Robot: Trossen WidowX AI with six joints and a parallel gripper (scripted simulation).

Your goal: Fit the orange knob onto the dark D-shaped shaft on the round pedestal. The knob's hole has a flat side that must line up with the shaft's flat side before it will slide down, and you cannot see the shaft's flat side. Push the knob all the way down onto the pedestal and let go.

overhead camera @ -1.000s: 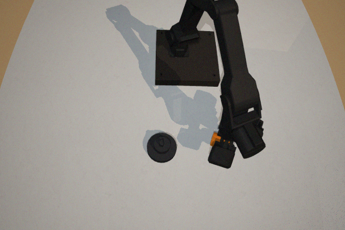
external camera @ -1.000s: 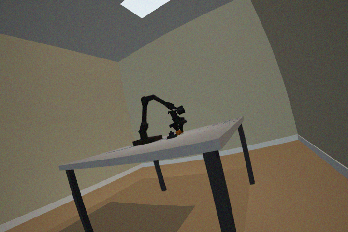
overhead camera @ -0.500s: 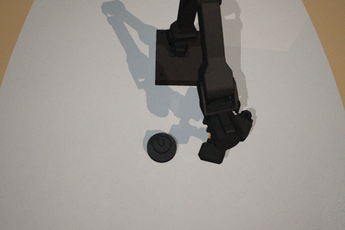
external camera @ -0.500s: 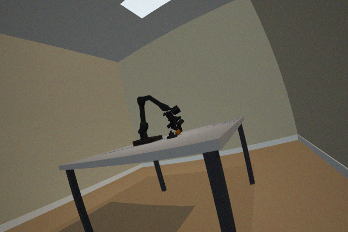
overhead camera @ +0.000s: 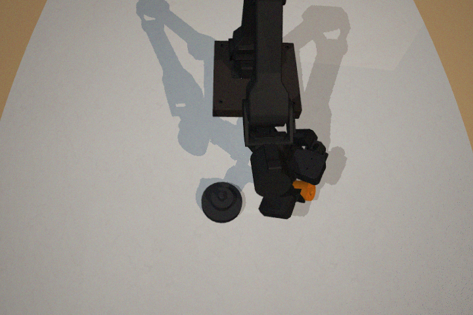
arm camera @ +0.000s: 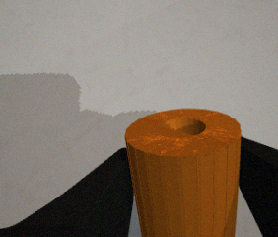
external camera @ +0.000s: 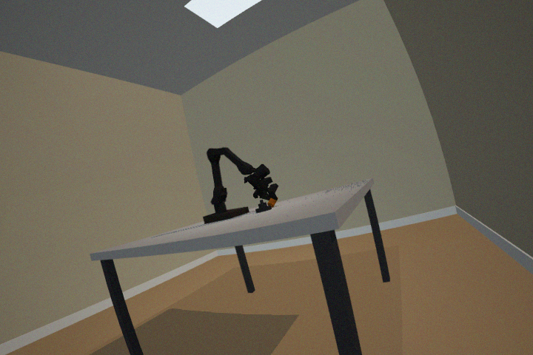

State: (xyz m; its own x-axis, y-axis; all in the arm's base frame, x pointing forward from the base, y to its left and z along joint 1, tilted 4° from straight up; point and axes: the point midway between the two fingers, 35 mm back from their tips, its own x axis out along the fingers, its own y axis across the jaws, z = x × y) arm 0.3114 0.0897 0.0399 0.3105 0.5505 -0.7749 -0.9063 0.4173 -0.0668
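The round dark pedestal is 18 cm to the right of my gripper tip, 1 cm below it and 1 cm ahead of it. From my gripper tip the other things lie so: orange knob (2 cm to the right, 1 cm behind).
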